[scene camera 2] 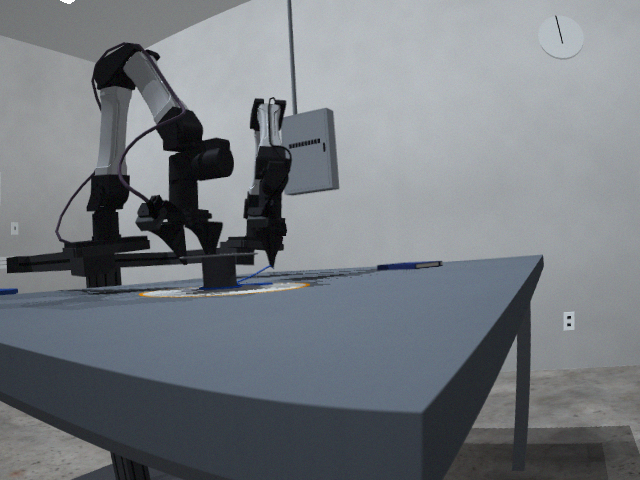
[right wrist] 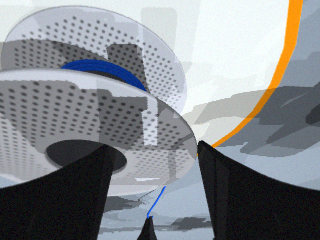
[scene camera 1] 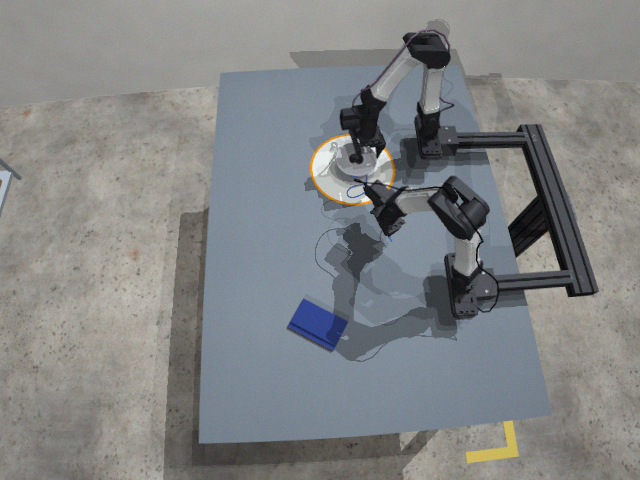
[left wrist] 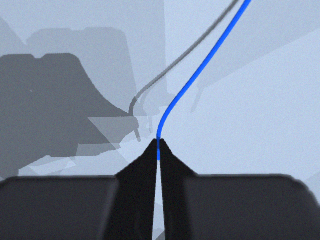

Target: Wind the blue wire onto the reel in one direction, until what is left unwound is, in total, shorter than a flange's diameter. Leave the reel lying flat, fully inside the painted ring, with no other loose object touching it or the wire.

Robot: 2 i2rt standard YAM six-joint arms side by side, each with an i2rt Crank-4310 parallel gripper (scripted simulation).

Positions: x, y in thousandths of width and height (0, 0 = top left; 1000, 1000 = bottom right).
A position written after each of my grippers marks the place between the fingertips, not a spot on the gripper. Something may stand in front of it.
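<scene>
My left gripper (scene camera 2: 424, 557) is visible, likewise as the left gripper (left wrist: 495, 590). My right gripper (scene camera 2: 310, 551) appears also as the right gripper (right wrist: 489, 598) and the right gripper (scene camera 1: 576, 332). Perforated reel (right wrist: 242, 469); in the left wrist view the reel is out of frame. Blue book (scene camera 1: 502, 680); the right wrist view does not show the book, hidden by my right gripper.
</scene>
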